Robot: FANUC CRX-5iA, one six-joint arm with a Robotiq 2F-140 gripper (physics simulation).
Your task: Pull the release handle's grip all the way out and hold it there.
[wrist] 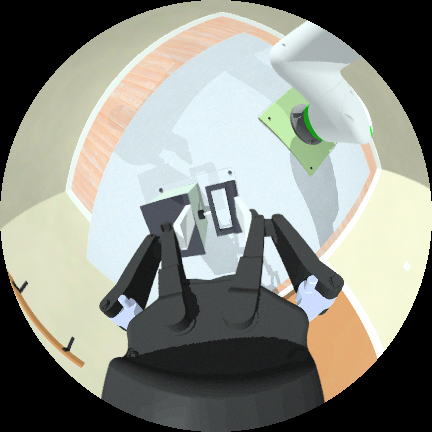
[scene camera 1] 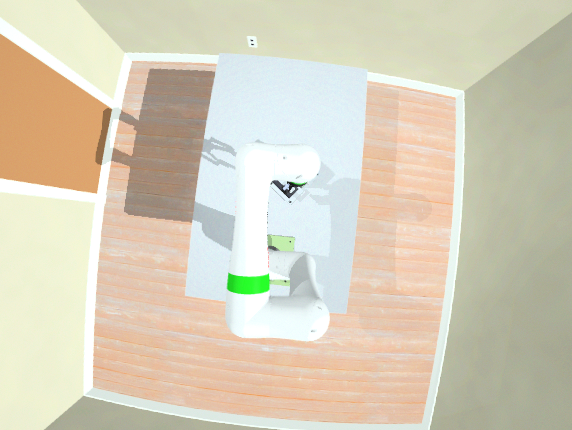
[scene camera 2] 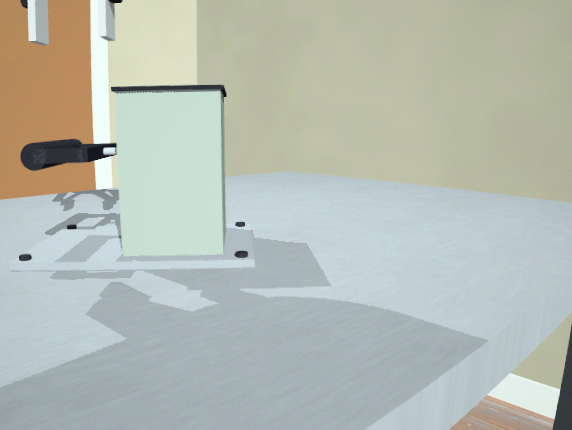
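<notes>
The release handle's dark grip [scene camera 2: 50, 152] [wrist: 231, 197] is a rectangular frame beside a pale green box [scene camera 2: 170, 170] with a dark top [wrist: 159, 212]. A short stretch of white rod [scene camera 2: 109, 150] shows between grip and box. The box stands on a light base plate [scene camera 2: 240, 239] with dark bolts. My gripper [scene camera 2: 73, 30] [wrist: 213, 210] is partly open and empty, its fingertips pointing down, higher than the grip and the box top in scene camera 2. In the wrist view one pad overlaps the box top and the other the grip's outer side. In scene camera 1 my arm hides most of the handle.
The assembly stands on a grey table [scene camera 1: 300, 100] [scene camera 2: 400, 240]. My arm's green mounting plate [scene camera 1: 283, 243] [wrist: 280, 125] is on the same table. My white arm [scene camera 1: 250, 215] reaches over the table. An orange door [scene camera 1: 45, 115] is in the wall at the left.
</notes>
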